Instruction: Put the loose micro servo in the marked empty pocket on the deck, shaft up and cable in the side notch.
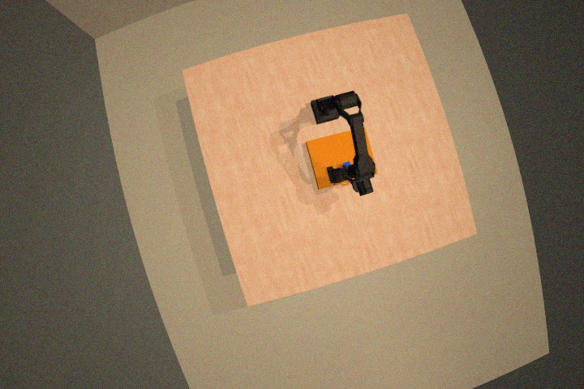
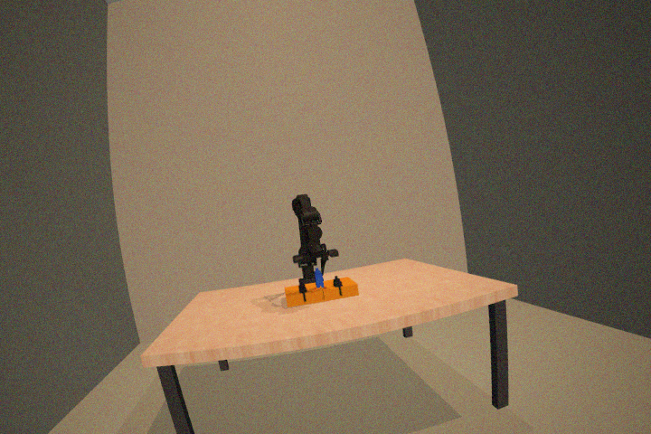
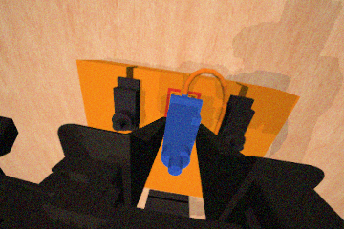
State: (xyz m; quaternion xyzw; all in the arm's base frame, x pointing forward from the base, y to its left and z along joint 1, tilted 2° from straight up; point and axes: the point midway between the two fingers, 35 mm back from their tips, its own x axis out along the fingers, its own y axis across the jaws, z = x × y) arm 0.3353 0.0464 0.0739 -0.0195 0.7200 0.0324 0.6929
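The robot deck is 120 mm behind my gripper tip, 80 mm below it and 10 mm to the right of it.
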